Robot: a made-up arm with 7 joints. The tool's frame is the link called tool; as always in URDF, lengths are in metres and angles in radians. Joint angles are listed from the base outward.
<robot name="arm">
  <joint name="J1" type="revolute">
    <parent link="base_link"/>
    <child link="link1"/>
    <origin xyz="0.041 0.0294 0.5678" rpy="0 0 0"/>
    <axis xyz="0 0 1"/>
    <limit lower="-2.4" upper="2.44"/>
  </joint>
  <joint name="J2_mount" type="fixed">
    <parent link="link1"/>
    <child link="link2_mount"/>
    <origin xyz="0.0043 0.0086 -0.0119" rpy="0 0 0"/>
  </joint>
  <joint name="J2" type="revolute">
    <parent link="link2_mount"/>
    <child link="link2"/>
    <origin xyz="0.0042 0.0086 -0.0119" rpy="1.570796 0 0"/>
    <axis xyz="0 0 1"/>
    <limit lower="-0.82" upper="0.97"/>
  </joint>
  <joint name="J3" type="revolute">
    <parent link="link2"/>
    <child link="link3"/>
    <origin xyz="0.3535 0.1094 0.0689" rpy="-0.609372 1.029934 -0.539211"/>
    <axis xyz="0 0 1"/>
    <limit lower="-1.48" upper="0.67"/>
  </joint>
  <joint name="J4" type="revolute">
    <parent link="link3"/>
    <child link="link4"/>
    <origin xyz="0.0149 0.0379 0.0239" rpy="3.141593 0.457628 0"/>
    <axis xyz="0 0 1"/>
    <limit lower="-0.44" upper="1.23"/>
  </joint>
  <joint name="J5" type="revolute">
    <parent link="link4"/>
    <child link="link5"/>
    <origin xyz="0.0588 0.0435 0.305" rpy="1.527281 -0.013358 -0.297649"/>
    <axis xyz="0 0 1"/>
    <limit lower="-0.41" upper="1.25"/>
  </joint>
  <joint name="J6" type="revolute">
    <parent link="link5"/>
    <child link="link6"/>
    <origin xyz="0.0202 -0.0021 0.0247" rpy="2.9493 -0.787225 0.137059"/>
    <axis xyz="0 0 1"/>
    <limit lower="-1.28" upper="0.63"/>
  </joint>
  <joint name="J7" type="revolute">
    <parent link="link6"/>
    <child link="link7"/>
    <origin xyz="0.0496 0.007 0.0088" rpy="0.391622 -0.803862 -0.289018"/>
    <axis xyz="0 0 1"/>
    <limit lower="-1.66" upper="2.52"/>
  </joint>
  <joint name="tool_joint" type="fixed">
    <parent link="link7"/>
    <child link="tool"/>
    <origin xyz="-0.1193 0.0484 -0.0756" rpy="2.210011 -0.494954 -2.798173"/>
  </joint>
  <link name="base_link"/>
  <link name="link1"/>
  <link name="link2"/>
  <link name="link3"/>
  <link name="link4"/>
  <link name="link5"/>
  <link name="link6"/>
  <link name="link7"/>
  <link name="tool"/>
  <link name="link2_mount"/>
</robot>
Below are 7 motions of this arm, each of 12 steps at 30 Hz.
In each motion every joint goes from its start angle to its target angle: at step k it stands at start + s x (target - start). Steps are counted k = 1, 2, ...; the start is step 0. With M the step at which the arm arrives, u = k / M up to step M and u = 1 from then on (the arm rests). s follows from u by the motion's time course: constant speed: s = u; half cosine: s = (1 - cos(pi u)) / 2; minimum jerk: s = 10 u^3 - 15 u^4 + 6 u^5.
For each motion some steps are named. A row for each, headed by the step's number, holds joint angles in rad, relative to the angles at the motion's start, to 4 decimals.
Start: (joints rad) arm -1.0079 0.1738 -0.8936 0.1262 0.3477 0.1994 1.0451
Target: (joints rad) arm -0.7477 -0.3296 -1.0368 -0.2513 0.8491 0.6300 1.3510
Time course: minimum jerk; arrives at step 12
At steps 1, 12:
1: 0.0013 -0.0026 -0.0007 -0.0019 0.0026 0.0022 0.0016
12: 0.2602 -0.5034 -0.1432 -0.3775 0.5014 0.4306 0.3059

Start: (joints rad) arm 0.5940 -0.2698 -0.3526 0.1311 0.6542 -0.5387 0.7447
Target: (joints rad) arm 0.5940 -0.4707 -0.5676 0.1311 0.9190 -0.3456 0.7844
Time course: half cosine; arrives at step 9
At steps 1, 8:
1: 0.0000 -0.0061 -0.0065 0.0000 0.0080 0.0058 0.0012
8: 0.0000 -0.1948 -0.2085 0.0000 0.2568 0.1873 0.0385

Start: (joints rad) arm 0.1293 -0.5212 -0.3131 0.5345 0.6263 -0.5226 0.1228
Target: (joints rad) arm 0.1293 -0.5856 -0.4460 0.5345 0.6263 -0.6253 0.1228
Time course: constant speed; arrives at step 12
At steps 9, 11, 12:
9: 0.0000 -0.0483 -0.0997 0.0000 0.0000 -0.0770 0.0000
11: 0.0000 -0.0590 -0.1218 0.0000 0.0000 -0.0941 0.0000
12: 0.0000 -0.0644 -0.1329 0.0000 0.0000 -0.1027 0.0000

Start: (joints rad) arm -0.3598 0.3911 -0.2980 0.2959 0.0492 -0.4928 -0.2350
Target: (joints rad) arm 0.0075 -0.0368 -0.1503 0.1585 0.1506 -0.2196 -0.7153
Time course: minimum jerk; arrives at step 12
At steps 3, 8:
3: 0.0380 -0.0443 0.0153 -0.0142 0.0105 0.0283 -0.0497
8: 0.2902 -0.3381 0.1167 -0.1086 0.0801 0.2159 -0.3795

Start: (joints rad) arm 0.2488 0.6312 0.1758 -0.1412 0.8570 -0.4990 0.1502
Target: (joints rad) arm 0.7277 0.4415 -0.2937 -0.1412 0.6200 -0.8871 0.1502
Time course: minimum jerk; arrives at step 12
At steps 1, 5, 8, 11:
1: 0.0024 -0.0010 -0.0024 0.0000 -0.0012 -0.0020 0.0000
5: 0.1660 -0.0658 -0.1627 0.0000 -0.0821 -0.1345 0.0000
8: 0.3784 -0.1499 -0.3710 0.0000 -0.1873 -0.3066 0.0000
11: 0.4765 -0.1887 -0.4671 0.0000 -0.2358 -0.3861 0.0000

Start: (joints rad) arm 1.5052 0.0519 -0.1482 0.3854 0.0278 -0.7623 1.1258
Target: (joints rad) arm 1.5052 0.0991 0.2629 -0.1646 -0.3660 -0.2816 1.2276
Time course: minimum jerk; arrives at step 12
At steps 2, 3, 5, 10, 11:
2: 0.0000 0.0017 0.0146 -0.0195 -0.0140 0.0171 0.0036
3: 0.0000 0.0049 0.0426 -0.0569 -0.0408 0.0498 0.0105
5: 0.0000 0.0164 0.1425 -0.1906 -0.1365 0.1666 0.0353
10: 0.0000 0.0455 0.3965 -0.5305 -0.3798 0.4636 0.0982
11: 0.0000 0.0470 0.4090 -0.5472 -0.3918 0.4783 0.1013

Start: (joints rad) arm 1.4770 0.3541 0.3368 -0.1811 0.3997 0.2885 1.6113
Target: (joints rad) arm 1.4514 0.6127 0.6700 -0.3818 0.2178 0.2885 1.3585
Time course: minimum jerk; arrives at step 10
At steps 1, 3, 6, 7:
1: -0.0002 0.0022 0.0029 -0.0017 -0.0016 0.0000 -0.0022
3: -0.0042 0.0422 0.0543 -0.0327 -0.0297 0.0000 -0.0412
6: -0.0175 0.1765 0.2274 -0.1370 -0.1242 0.0000 -0.1726
7: -0.0214 0.2164 0.2789 -0.1680 -0.1522 0.0000 -0.2116

